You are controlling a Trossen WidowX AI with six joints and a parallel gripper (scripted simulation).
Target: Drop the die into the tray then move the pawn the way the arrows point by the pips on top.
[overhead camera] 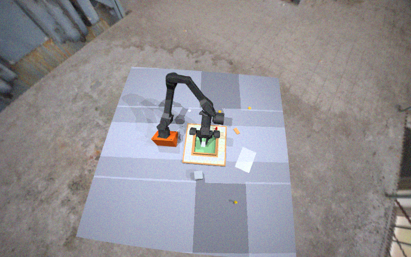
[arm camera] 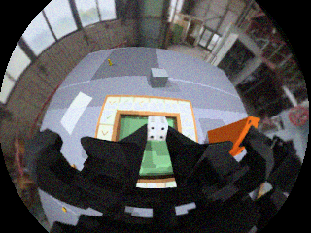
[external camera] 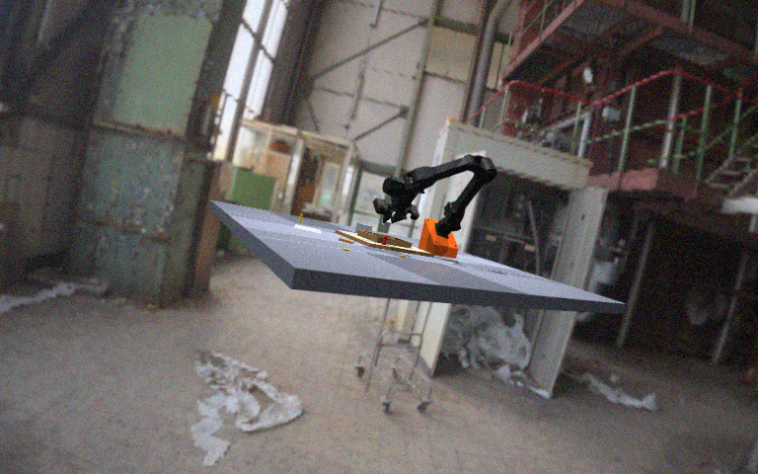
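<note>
My gripper tip is 150 mm to the right of the red pawn, 60 mm short of it and 60 mm above it. From my gripper tip the other things lie so: white cube (right at my gripper tip); orange block (210 mm ahead, 170 mm to the left, 80 mm below); green dice tray (80 mm below, 30 mm to the left, 10 mm ahead).
</note>
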